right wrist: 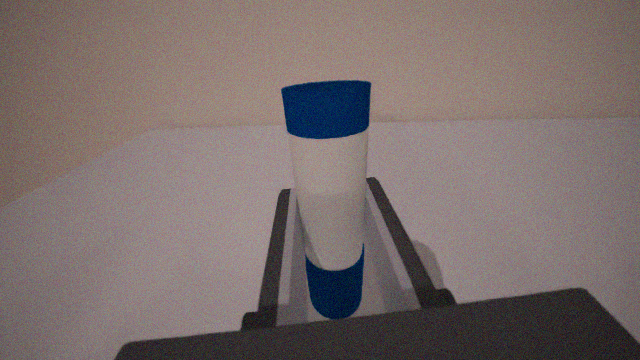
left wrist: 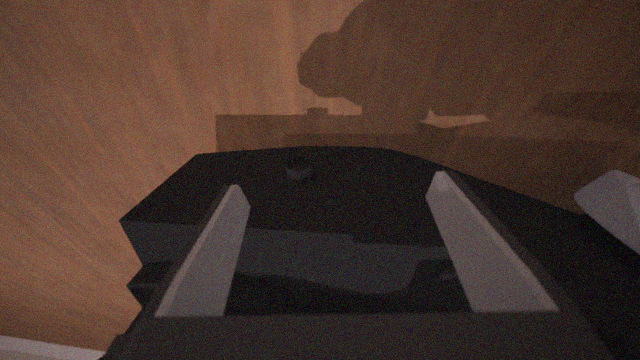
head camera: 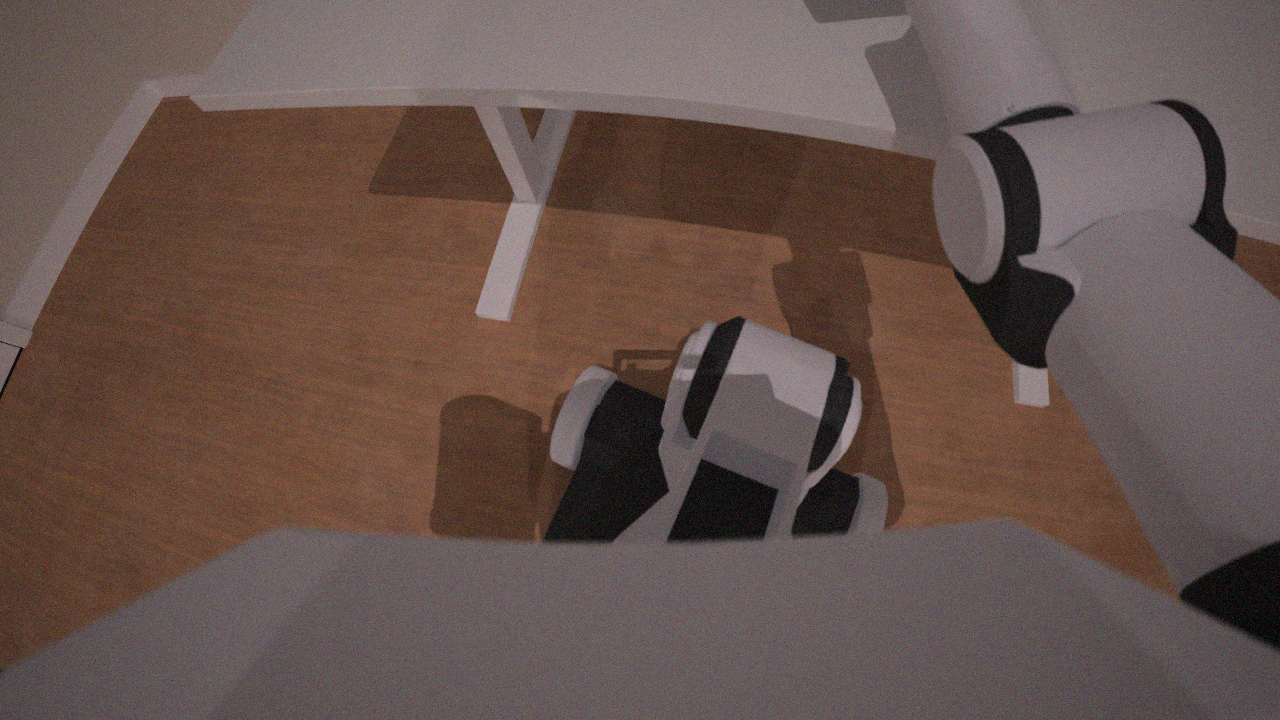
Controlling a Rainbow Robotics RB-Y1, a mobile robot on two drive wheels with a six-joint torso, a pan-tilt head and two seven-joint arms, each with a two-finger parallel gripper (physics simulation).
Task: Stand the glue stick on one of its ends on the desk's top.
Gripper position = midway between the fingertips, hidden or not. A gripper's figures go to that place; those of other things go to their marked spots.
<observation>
My right gripper [right wrist: 329, 196]: 0.10 m from the lens. A glue stick [right wrist: 327, 122]: 0.06 m from the lens. A white desk [right wrist: 167, 235]: 0.34 m from the lens. The marked spots on the white desk and the glue stick are 0.30 m apart.
</observation>
